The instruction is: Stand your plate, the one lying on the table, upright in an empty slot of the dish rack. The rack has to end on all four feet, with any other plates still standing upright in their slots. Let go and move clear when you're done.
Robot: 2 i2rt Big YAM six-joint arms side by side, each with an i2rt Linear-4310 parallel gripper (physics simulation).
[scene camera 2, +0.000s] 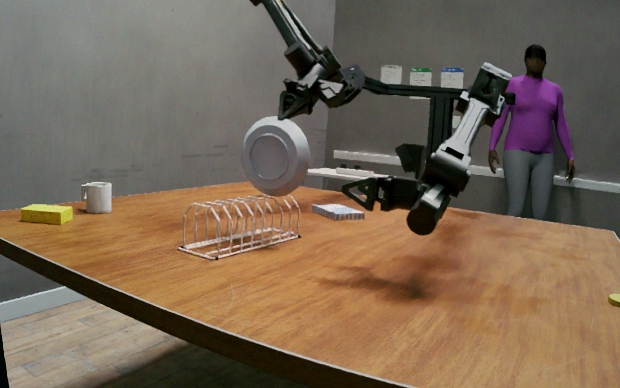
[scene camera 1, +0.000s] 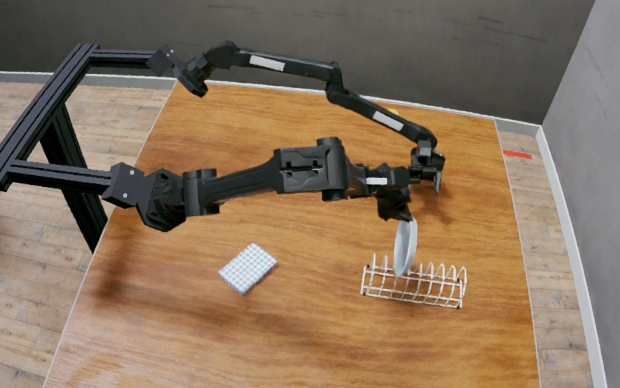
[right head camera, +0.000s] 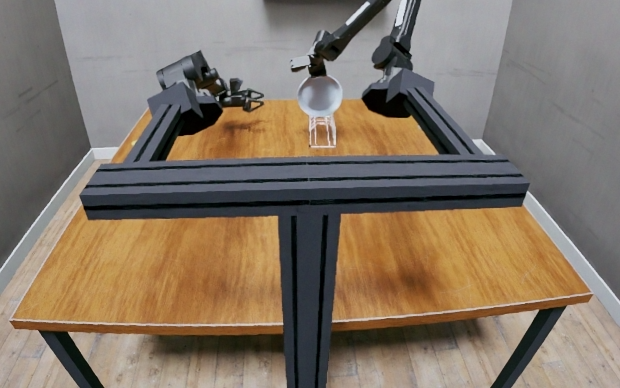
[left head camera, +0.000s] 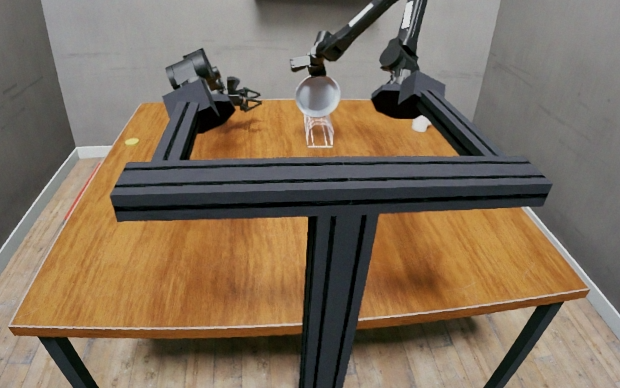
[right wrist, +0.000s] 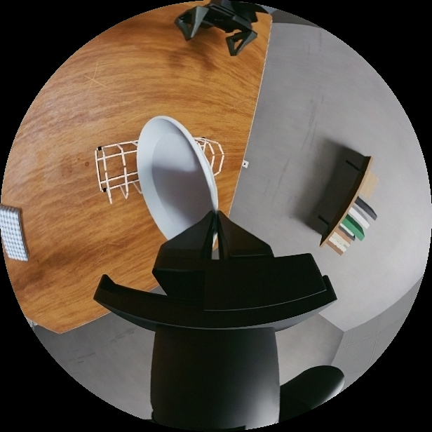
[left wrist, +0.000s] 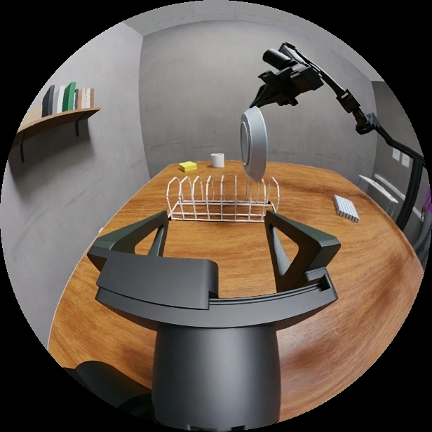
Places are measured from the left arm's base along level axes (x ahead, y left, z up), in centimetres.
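Pixels of known places: left gripper, fingertip midpoint: [scene camera 2: 350, 187] [scene camera 1: 423, 193] [right head camera: 264, 99] [left head camera: 261, 98]; right gripper, fingertip midpoint: [scene camera 2: 280, 120] [scene camera 1: 412, 221] [right head camera: 316, 75] [left head camera: 315, 75]; left arm's base at its link origin: [scene camera 1: 192, 76]; right arm's base at its link origin: [scene camera 1: 164, 200].
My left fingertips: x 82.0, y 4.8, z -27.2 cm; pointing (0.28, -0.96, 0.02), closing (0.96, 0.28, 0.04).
Ahead of a thing's pixels: the offset from my left fingertips to its top centre.
A light grey plate @(dz +14.1, dx -1.0, dy -25.7 cm) [left head camera: 318, 96] [right head camera: 320, 96] [scene camera 1: 405, 247] [scene camera 2: 275, 156] [left wrist: 256, 144] [right wrist: 175, 175] hangs nearly upright above the dish rack, its lower rim near the tops of the wires. My right gripper [scene camera 2: 282, 117] [left wrist: 250, 108] [right wrist: 215, 216] is shut on the plate's upper rim. The white wire dish rack [scene camera 1: 411, 302] [scene camera 2: 247, 252] [left wrist: 220, 220] stands on the table, and no plate shows in its slots. My left gripper [right head camera: 262, 100] [scene camera 2: 347, 189] [left wrist: 216, 215] [right wrist: 213, 46] is open and empty, above the table and apart from the rack.
A checked cloth block @(dz -14.6, dx -46.6, dy -39.9 cm) [scene camera 1: 248, 268] [scene camera 2: 338, 211] [left wrist: 346, 208] lies to one side of the rack. A white mug @(dz -8.3, dx +23.2, dy -79.1 cm) [scene camera 2: 98, 197] [left wrist: 217, 160] and a yellow sponge @(dz -13.4, dx +41.8, dy -71.3 cm) [scene camera 2: 46, 214] [left wrist: 188, 166] stand beyond its other side. A yellow disc @(dz -15.8, dx -22.0, dy +57.0 cm) [left head camera: 132, 142] lies near the table's left edge.
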